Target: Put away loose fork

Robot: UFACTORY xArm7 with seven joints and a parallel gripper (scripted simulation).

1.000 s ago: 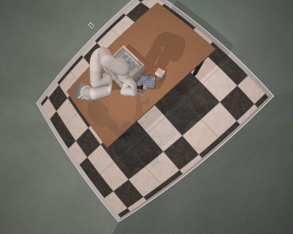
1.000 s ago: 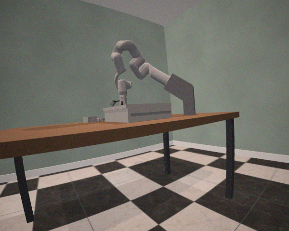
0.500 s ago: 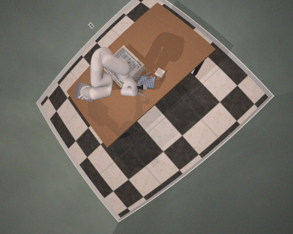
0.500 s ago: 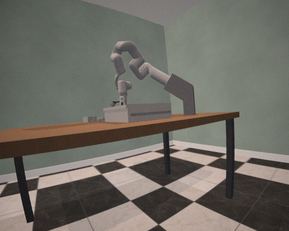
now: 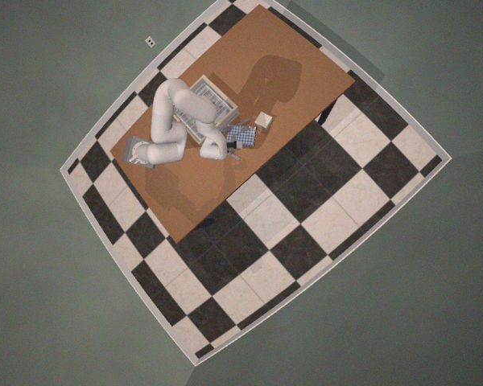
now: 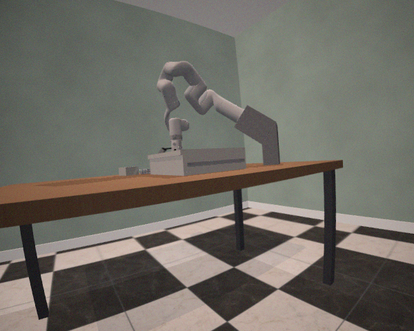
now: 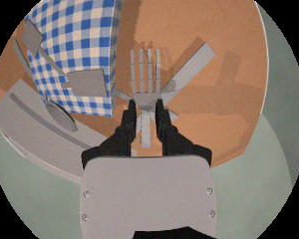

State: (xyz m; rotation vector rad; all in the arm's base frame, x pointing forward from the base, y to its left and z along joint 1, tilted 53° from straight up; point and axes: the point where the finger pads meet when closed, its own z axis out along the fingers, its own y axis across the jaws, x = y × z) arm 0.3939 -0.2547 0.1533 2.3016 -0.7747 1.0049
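My gripper is now 10 cm short of the cutlery tray, 28 cm to the right of it and 2 cm below it. From my hand the other things lie so: small pale block (29 cm ahead, 8 cm to the right, 1 cm below); then blue checked napkin (13 cm ahead, 2 cm to the right, 2 cm below).
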